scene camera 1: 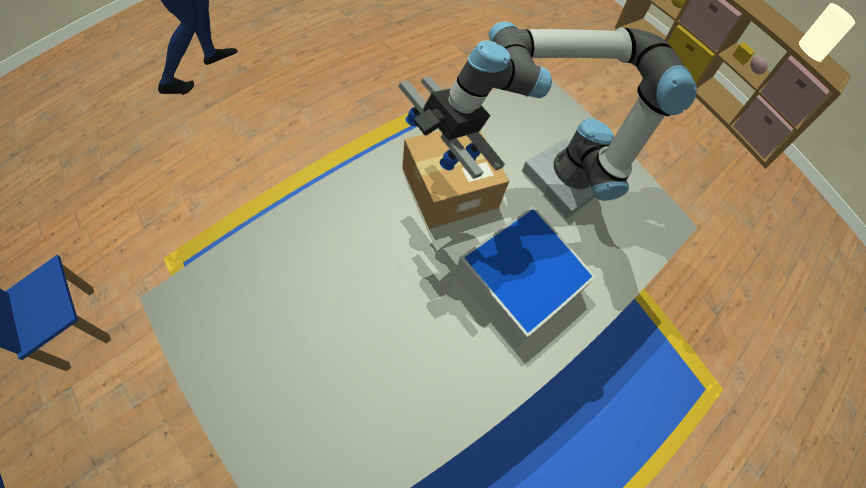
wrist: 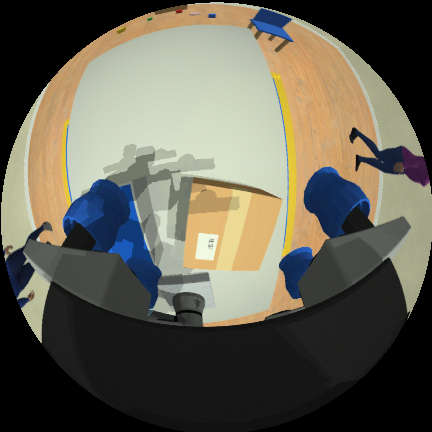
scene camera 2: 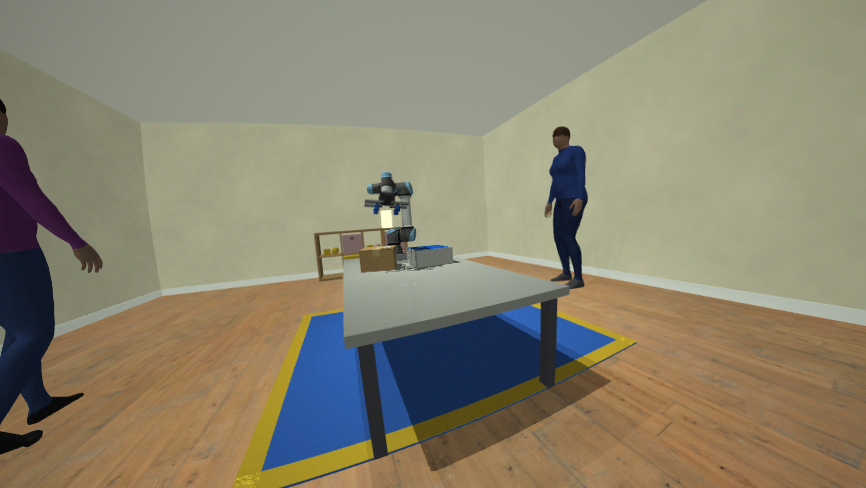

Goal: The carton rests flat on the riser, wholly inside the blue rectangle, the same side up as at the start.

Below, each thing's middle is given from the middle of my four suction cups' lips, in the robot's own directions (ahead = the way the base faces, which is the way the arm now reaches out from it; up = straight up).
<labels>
The brown cardboard carton (scene camera 1: 443, 196) is 13 cm behind my suction cup, 6 cm to the right of it and 34 cm below it. Also, from my suction cup: riser (scene camera 1: 524, 274) 11 cm behind, 32 cm to the left, 35 cm below.
</labels>
